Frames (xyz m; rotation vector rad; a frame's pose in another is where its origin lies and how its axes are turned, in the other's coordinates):
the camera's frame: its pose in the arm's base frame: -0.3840 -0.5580 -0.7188 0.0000 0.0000 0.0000
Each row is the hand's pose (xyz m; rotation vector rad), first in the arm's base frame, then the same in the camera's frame.
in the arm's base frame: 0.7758 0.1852 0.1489 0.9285 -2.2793 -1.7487
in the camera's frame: 1.1598 0.7432 0.8677 0.9285 -2.2793 -1.7487
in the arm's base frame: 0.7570 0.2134 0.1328 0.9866 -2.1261 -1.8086
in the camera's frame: 1.1410 0.7714 0.8516 0.9866 -2.1261 -1.8086
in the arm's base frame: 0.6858 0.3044 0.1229 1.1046 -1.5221 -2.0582
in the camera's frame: 1.0698 0.8624 0.8417 1.1046 -1.5221 -2.0582
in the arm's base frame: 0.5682 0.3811 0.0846 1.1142 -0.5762 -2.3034
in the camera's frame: 0.9522 0.9391 0.8034 1.1142 -0.5762 -2.3034
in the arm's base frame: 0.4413 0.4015 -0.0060 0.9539 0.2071 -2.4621
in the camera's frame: 0.8253 0.9595 0.7128 0.9539 0.2071 -2.4621
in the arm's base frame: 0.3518 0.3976 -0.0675 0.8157 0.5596 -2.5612
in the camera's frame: 0.7358 0.9556 0.6513 0.8157 0.5596 -2.5612
